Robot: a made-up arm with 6 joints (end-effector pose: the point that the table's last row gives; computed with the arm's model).
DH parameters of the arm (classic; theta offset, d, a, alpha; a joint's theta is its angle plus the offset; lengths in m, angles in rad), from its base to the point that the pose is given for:
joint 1: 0 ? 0.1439 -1.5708
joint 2: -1.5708 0 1.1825 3.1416
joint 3: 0 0 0.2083 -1.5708
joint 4: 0 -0.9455 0 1.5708
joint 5: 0 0 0 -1.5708
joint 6: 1.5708 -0.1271 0 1.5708
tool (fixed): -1.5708 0 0 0
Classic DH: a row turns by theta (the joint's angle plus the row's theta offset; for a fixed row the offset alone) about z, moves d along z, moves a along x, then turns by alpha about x.
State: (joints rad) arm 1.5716 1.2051 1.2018 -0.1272 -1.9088 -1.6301
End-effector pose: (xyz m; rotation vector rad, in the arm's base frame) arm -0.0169 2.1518 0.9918 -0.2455 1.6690 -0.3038
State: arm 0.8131 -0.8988 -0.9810 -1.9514 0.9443 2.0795
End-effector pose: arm 0.2406 0.1152 1.3045 -0.3224 0.3715 -0.0539
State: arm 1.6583 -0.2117 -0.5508 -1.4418 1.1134 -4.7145
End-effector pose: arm 0.0328 0.9206 1.5158 -0.3591 -0.0636 0.5608
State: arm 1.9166 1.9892 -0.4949 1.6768 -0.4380 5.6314
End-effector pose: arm -0.1244 0.5033 -0.8154 2.4479 -0.5511 -1.0629
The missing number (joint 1, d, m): 0.4826
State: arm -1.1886 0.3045 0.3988 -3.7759 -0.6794 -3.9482
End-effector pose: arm 0.5202 -1.4210 1.9805 0.7153 -1.5022 -0.7852
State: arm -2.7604 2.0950 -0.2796 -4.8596 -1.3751 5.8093
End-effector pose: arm -0.6037 -0.1091 -0.9194 1.8922 2.1861 0.3214
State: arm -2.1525 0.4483 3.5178 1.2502 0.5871 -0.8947
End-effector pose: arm 0.2804 0.3048 1.3941 2.6879 0.6191 -0.0445
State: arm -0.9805 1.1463 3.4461 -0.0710 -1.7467 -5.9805
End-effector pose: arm 0.3103 -0.4472 1.6026 -0.5739 -0.3535 -0.9644
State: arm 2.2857 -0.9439 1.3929 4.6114 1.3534 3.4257
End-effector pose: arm 1.1613 -1.1495 1.7417 0.5546 -0.0550 0.6747
